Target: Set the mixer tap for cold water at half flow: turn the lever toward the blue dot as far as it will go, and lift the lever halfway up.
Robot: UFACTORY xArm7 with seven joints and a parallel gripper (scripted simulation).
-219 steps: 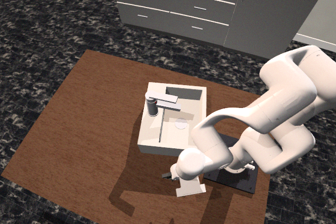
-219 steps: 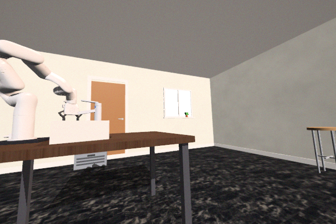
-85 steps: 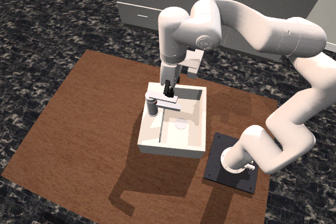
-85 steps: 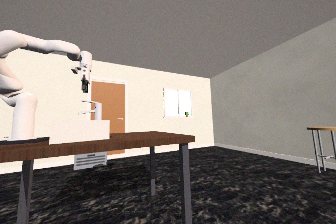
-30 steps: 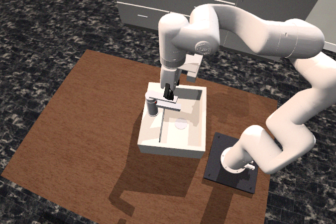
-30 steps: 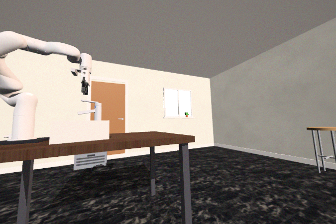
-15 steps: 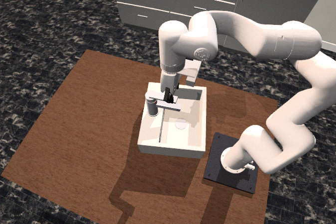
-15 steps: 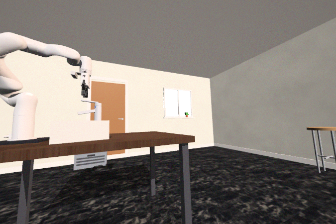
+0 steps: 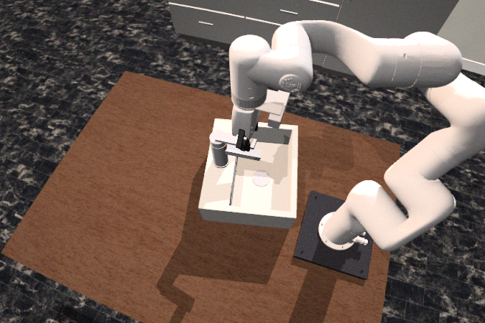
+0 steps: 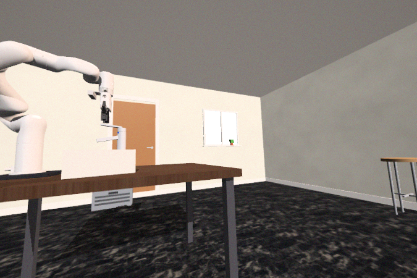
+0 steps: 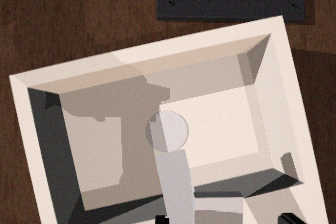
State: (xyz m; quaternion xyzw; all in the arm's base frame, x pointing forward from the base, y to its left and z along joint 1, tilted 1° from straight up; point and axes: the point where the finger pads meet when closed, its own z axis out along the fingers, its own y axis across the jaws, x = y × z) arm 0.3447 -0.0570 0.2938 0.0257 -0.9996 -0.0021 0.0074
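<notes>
My gripper is now 30 mm short of the lever and 40 mm above it. Also, from my hand: white sink (30 mm behind, 30 mm to the right, 280 mm below); then mixer tap (60 mm ahead, 90 mm below).
</notes>
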